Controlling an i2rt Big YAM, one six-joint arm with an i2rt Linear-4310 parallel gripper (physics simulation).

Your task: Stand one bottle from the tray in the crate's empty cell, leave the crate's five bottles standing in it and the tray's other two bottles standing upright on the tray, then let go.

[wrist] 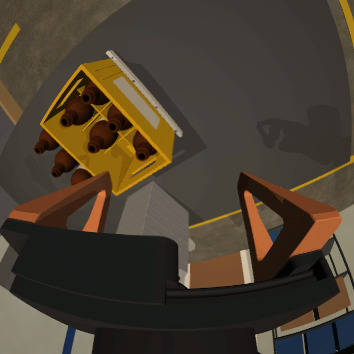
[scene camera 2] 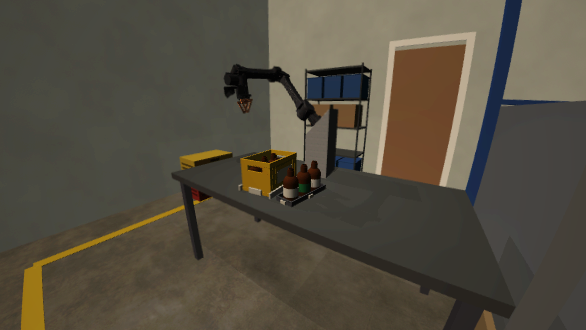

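Pixels of known places: gripper, fingertip midpoint: [wrist: 174, 178] [scene camera 2: 245, 113]; arm's base at its link origin: [scene camera 2: 319, 125].
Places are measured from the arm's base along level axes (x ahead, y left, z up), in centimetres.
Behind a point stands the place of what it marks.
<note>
The yellow crate [scene camera 2: 256, 181] @(x 53.1, y -7.5, z -25.3 cm) [wrist: 106, 70] @(x 50.8, y -17.6, z -22.0 cm) stands on the table with five brown bottles upright in it. In the wrist view its empty cell is at the lower corner, on the tray bottles' side. Three brown bottles stand upright in a row beside the crate: one with a white label [scene camera 2: 290, 183] @(x 51.4, y 12.6, z -22.2 cm), one with a green label [scene camera 2: 304, 180] @(x 42.5, y 14.5, z -23.1 cm) and another with a white label [scene camera 2: 314, 174] @(x 34.1, y 15.4, z -22.2 cm). They stand on the dark tray [scene camera 2: 300, 199] @(x 48.0, y 15.9, z -30.7 cm); in the wrist view the left finger partly hides the nearest bottle [wrist: 80, 176] @(x 32.7, y 10.5, z -21.5 cm). My gripper [scene camera 2: 244, 104] @(x 38.0, y -29.3, z 8.0 cm) [wrist: 174, 178] @(x 38.0, y -29.3, z 8.0 cm) is open and empty, high above the crate.
A grey pedestal [scene camera 2: 318, 145] @(x 12.5, y 5.9, z -11.4 cm) [wrist: 167, 210] @(x 4.7, y -4.2, z -24.3 cm) carries the arm behind the crate and tray. A light rail [wrist: 145, 93] @(x 40.6, y -19.6, z -29.1 cm) runs along the crate's outer side. The dark table [scene camera 2: 400, 220] @(x 38.7, y 58.0, z -32.1 cm) extends to the right in the scene view. A shelf rack [scene camera 2: 345, 70] stands behind.
</note>
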